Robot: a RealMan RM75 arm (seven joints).
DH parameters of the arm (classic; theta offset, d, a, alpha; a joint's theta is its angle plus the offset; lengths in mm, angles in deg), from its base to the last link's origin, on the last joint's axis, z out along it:
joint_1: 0 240.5 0 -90
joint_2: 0 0 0 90
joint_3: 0 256 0 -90
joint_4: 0 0 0 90
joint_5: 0 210 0 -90
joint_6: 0 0 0 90
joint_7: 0 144 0 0
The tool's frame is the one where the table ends.
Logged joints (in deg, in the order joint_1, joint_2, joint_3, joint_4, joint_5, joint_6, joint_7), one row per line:
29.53, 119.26, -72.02, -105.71, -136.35, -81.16, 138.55
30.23, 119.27, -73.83, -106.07, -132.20, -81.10, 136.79
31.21, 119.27, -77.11, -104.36, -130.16, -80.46, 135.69
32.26, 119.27, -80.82, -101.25, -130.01, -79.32, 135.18
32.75, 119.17, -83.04, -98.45, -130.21, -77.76, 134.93
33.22, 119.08, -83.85, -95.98, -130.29, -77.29, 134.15
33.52, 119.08, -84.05, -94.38, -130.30, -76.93, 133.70
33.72, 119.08, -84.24, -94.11, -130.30, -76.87, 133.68
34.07, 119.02, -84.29, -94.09, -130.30, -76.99, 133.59
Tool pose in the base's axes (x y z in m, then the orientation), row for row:
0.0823, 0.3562, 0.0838, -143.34, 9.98, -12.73
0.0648, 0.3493, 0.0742, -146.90, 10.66, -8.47
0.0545, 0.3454, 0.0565, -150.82, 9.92, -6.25
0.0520, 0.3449, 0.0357, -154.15, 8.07, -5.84
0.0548, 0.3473, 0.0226, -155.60, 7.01, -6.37
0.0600, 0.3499, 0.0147, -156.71, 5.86, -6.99
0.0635, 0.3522, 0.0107, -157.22, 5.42, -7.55
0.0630, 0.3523, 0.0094, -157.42, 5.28, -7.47
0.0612, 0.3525, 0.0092, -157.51, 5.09, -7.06
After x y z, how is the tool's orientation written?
As angles about the fixed x, y, z axes (roll, pitch, yaw), in degrees.
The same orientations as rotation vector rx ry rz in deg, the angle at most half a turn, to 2 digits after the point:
-141.04, 19.88, 7.13
-145.23, 14.81, 10.37
-149.60, 11.56, 10.87
-153.23, 10.30, 9.02
-154.74, 10.67, 7.62
-155.91, 11.17, 6.02
-156.40, 11.82, 5.33
-156.63, 11.67, 5.18
-156.79, 11.06, 5.05

